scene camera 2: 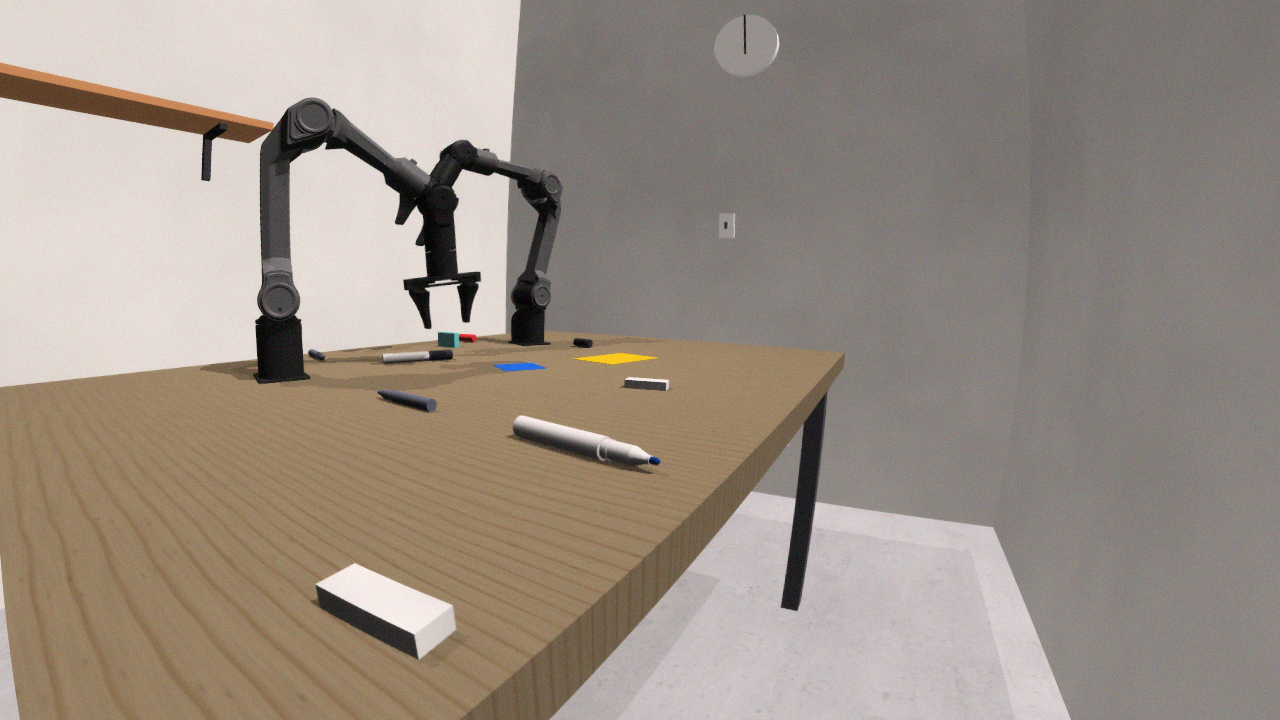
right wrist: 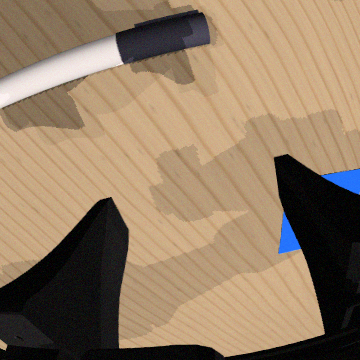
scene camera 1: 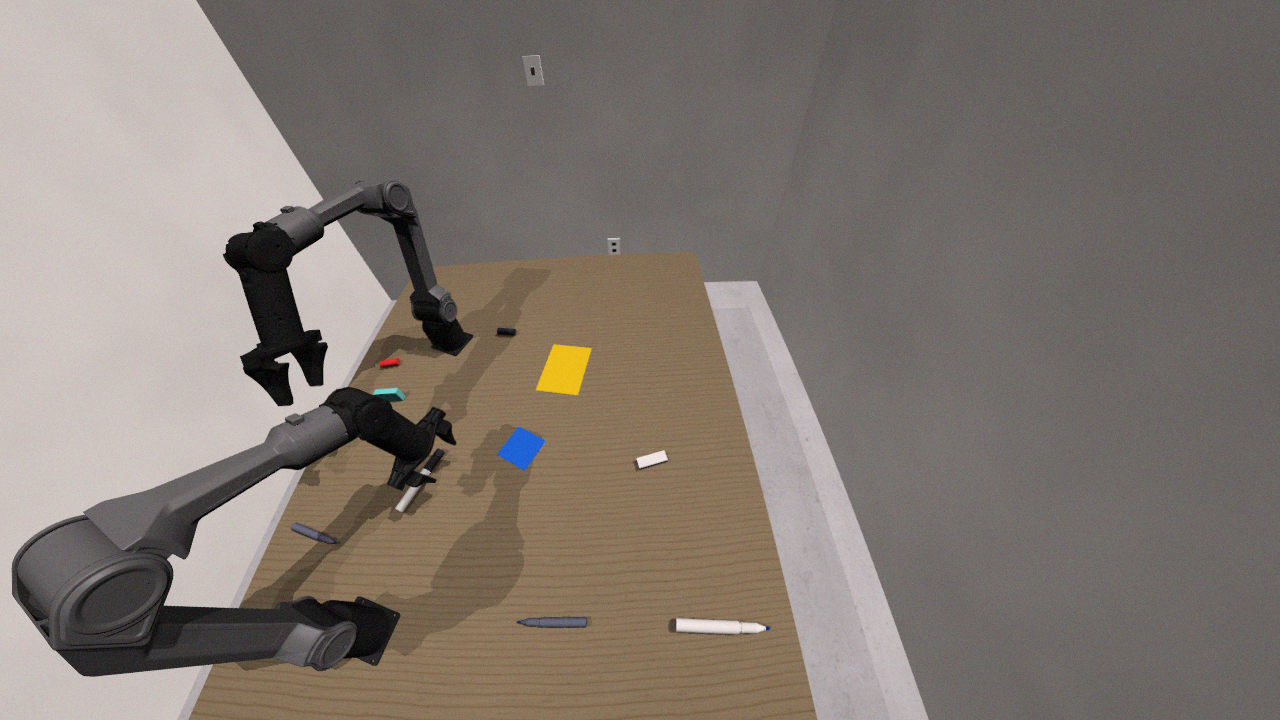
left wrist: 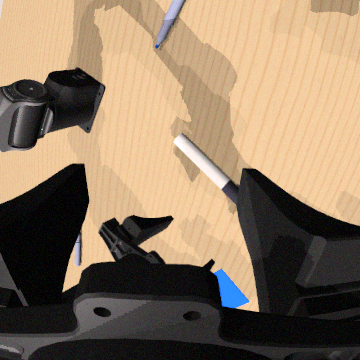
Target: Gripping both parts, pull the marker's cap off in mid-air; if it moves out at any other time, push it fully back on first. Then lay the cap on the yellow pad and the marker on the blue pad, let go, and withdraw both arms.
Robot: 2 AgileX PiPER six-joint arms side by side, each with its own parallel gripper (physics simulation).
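Note:
The marker, white body (scene camera 1: 409, 497) (scene camera 2: 405, 357) (left wrist: 202, 162) (right wrist: 60, 67) and dark cap (scene camera 1: 435, 460) (scene camera 2: 441, 355) (left wrist: 230, 192) (right wrist: 162, 39), lies on the table with the cap on; no gap shows. My right gripper (scene camera 1: 443, 461) (scene camera 2: 446, 322) (left wrist: 188, 242) (right wrist: 195, 196) is open and empty above the table, near the cap end. My left gripper (scene camera 1: 300, 392) (scene camera 2: 409, 233) (left wrist: 162, 184) is open and empty, higher up; its finger hides the cap's end in its wrist view. The blue pad (scene camera 1: 520, 447) (scene camera 2: 519, 367) (left wrist: 230, 291) (right wrist: 345, 180) and yellow pad (scene camera 1: 563, 368) (scene camera 2: 615, 358) lie flat.
A teal block (scene camera 1: 388, 394) (scene camera 2: 448, 339), red piece (scene camera 1: 389, 362) (scene camera 2: 468, 337) and black cylinder (scene camera 1: 506, 331) (scene camera 2: 582, 342) lie near the left arm's base. Grey pens (scene camera 1: 313, 533) (scene camera 1: 554, 622), a white block (scene camera 1: 651, 459) (scene camera 2: 646, 384) and an uncapped white marker (scene camera 1: 707, 626) (scene camera 2: 563, 437) lie elsewhere.

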